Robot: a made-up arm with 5 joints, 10 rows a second.
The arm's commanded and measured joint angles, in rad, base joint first. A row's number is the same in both.
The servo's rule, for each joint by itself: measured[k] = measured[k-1] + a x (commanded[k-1-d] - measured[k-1]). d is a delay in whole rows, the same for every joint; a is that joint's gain. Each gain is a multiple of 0.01, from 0.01 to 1. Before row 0 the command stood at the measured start. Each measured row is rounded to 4 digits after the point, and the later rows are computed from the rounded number. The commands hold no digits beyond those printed.
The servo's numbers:
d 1
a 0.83 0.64 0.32 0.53 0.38
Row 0, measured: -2.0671, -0.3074, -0.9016, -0.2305, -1.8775
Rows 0 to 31, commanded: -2.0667, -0.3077, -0.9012, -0.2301, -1.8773; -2.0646, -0.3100, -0.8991, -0.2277, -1.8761; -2.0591, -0.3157, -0.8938, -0.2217, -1.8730; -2.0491, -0.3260, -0.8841, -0.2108, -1.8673; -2.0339, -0.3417, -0.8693, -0.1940, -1.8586; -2.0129, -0.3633, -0.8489, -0.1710, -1.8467; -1.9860, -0.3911, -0.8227, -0.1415, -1.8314; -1.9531, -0.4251, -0.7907, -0.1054, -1.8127; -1.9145, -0.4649, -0.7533, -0.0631, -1.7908; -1.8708, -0.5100, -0.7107, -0.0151, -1.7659; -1.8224, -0.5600, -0.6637, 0.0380, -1.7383; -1.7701, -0.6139, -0.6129, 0.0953, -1.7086; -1.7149, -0.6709, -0.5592, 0.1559, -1.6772; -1.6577, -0.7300, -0.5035, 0.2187, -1.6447; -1.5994, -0.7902, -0.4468, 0.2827, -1.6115; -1.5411, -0.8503, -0.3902, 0.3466, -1.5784; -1.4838, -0.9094, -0.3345, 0.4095, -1.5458; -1.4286, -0.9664, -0.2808, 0.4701, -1.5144; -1.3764, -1.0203, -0.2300, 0.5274, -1.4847; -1.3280, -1.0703, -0.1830, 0.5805, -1.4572; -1.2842, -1.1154, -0.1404, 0.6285, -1.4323; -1.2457, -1.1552, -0.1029, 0.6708, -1.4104; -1.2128, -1.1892, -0.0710, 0.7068, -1.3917; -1.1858, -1.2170, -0.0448, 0.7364, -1.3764; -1.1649, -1.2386, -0.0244, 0.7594, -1.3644; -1.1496, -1.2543, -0.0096, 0.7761, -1.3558; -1.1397, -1.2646, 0.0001, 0.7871, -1.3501; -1.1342, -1.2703, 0.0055, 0.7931, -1.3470; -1.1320, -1.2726, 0.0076, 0.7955, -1.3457; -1.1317, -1.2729, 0.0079, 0.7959, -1.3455; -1.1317, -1.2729, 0.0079, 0.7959, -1.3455; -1.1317, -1.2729, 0.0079, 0.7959, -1.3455
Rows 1 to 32, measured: -2.0671, -0.3074, -0.9016, -0.2305, -1.8775; -2.0668, -0.3076, -0.9015, -0.2303, -1.8774; -2.0650, -0.3091, -0.9007, -0.2289, -1.8769; -2.0601, -0.3133, -0.8985, -0.2251, -1.8754; -2.0510, -0.3214, -0.8939, -0.2175, -1.8723; -2.0368, -0.3344, -0.8860, -0.2050, -1.8671; -2.0170, -0.3529, -0.8741, -0.1870, -1.8593; -1.9913, -0.3773, -0.8577, -0.1629, -1.8487; -1.9596, -0.4079, -0.8363, -0.1324, -1.8350; -1.9222, -0.4444, -0.8097, -0.0957, -1.8182; -1.8795, -0.4864, -0.7780, -0.0530, -1.7983; -1.8321, -0.5335, -0.7414, -0.0048, -1.7755; -1.7806, -0.5850, -0.7003, 0.0483, -1.7501; -1.7261, -0.6400, -0.6551, 0.1053, -1.7224; -1.6693, -0.6976, -0.6066, 0.1654, -1.6929; -1.6113, -0.7569, -0.5555, 0.2276, -1.6620; -1.5530, -0.8167, -0.5026, 0.2907, -1.6302; -1.4956, -0.8760, -0.4488, 0.3537, -1.5981; -1.4400, -0.9339, -0.3950, 0.4154, -1.5663; -1.3872, -0.9892, -0.3422, 0.4748, -1.5353; -1.3381, -1.0411, -0.2913, 0.5308, -1.5056; -1.2934, -1.0887, -0.2430, 0.5826, -1.4777; -1.2538, -1.1313, -0.1982, 0.6293, -1.4521; -1.2198, -1.1684, -0.1575, 0.6704, -1.4291; -1.1916, -1.1995, -0.1214, 0.7054, -1.4091; -1.1694, -1.2245, -0.0904, 0.7340, -1.3921; -1.1530, -1.2436, -0.0645, 0.7563, -1.3783; -1.1420, -1.2570, -0.0438, 0.7726, -1.3676; -1.1355, -1.2655, -0.0280, 0.7835, -1.3598; -1.1326, -1.2700, -0.0166, 0.7899, -1.3544; -1.1319, -1.2719, -0.0088, 0.7931, -1.3510; -1.1317, -1.2725, -0.0035, 0.7946, -1.3489
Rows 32 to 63, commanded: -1.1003, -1.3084, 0.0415, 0.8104, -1.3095; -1.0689, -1.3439, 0.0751, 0.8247, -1.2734; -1.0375, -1.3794, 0.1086, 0.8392, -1.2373; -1.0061, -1.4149, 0.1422, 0.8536, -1.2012; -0.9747, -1.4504, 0.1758, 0.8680, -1.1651; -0.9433, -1.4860, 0.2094, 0.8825, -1.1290; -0.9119, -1.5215, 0.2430, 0.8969, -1.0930; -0.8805, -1.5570, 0.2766, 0.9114, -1.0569; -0.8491, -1.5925, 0.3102, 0.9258, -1.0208; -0.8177, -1.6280, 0.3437, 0.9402, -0.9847; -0.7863, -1.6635, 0.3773, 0.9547, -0.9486; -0.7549, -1.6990, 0.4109, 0.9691, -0.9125; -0.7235, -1.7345, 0.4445, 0.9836, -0.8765; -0.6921, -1.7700, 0.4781, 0.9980, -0.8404; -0.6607, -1.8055, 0.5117, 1.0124, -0.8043; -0.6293, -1.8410, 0.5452, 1.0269, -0.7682; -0.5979, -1.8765, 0.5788, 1.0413, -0.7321; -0.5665, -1.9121, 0.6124, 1.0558, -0.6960; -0.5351, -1.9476, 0.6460, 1.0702, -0.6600; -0.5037, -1.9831, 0.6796, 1.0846, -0.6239; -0.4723, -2.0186, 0.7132, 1.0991, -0.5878; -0.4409, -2.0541, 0.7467, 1.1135, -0.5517; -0.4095, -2.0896, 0.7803, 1.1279, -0.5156; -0.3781, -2.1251, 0.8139, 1.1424, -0.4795; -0.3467, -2.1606, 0.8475, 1.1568, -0.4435; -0.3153, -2.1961, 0.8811, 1.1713, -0.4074; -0.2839, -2.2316, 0.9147, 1.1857, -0.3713; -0.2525, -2.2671, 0.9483, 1.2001, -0.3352; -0.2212, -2.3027, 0.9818, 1.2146, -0.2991; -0.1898, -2.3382, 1.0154, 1.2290, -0.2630; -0.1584, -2.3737, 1.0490, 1.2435, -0.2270; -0.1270, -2.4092, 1.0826, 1.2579, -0.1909
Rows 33 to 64, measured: -1.1317, -1.2728, 0.0001, 0.7953, -1.3476; -1.1056, -1.2956, 0.0133, 0.8033, -1.3331; -1.0751, -1.3265, 0.0331, 0.8146, -1.3104; -1.0439, -1.3604, 0.0573, 0.8276, -1.2826; -1.0125, -1.3953, 0.0845, 0.8414, -1.2517; -0.9811, -1.4306, 0.1137, 0.8555, -1.2188; -0.9497, -1.4661, 0.1443, 0.8698, -1.1847; -0.9183, -1.5016, 0.1759, 0.8842, -1.1499; -0.8869, -1.5371, 0.2081, 0.8986, -1.1146; -0.8555, -1.5726, 0.2408, 0.9130, -1.0790; -0.8241, -1.6081, 0.2737, 0.9274, -1.0432; -0.7927, -1.6436, 0.3069, 0.9419, -1.0073; -0.7613, -1.6791, 0.3402, 0.9563, -0.9713; -0.7299, -1.7146, 0.3736, 0.9708, -0.9353; -0.6985, -1.7501, 0.4070, 0.9852, -0.8992; -0.6671, -1.7856, 0.4405, 0.9996, -0.8631; -0.6357, -1.8211, 0.4740, 1.0141, -0.8270; -0.6043, -1.8566, 0.5075, 1.0285, -0.7909; -0.5729, -1.8921, 0.5411, 1.0430, -0.7548; -0.5415, -1.9276, 0.5747, 1.0574, -0.7188; -0.5101, -1.9631, 0.6083, 1.0718, -0.6827; -0.4787, -1.9986, 0.6419, 1.0863, -0.6466; -0.4473, -2.0341, 0.6754, 1.1007, -0.6105; -0.4159, -2.0696, 0.7090, 1.1151, -0.5744; -0.3845, -2.1051, 0.7426, 1.1296, -0.5383; -0.3531, -2.1406, 0.7762, 1.1440, -0.5023; -0.3217, -2.1761, 0.8098, 1.1585, -0.4662; -0.2903, -2.2116, 0.8434, 1.1729, -0.4301; -0.2589, -2.2471, 0.8770, 1.1873, -0.3940; -0.2276, -2.2827, 0.9105, 1.2018, -0.3579; -0.1962, -2.3182, 0.9441, 1.2162, -0.3218; -0.1648, -2.3537, 0.9777, 1.2307, -0.2858
